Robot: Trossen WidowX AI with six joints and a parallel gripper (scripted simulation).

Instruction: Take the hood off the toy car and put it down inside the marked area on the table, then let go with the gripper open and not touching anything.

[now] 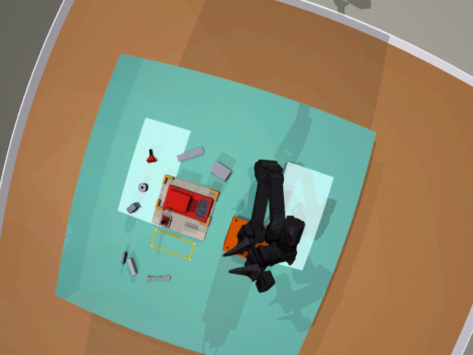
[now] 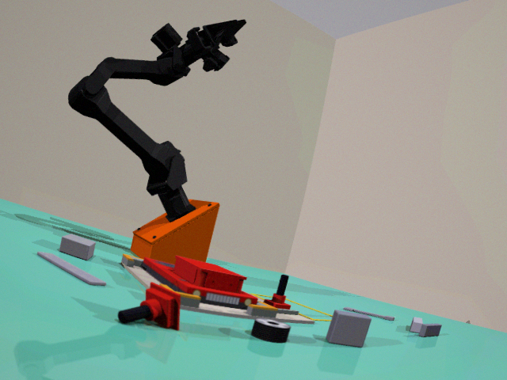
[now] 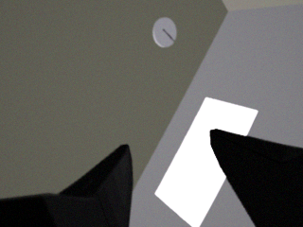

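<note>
My gripper tip is now 250 mm short of the red hood, 10 mm to the left of it and 540 mm above it. From my gripper tip the other things lie so: grey bar: 300 mm ahead, 210 mm to the right, 570 mm below; then black wheel: 430 mm ahead, 20 mm to the left, 570 mm below.
</note>
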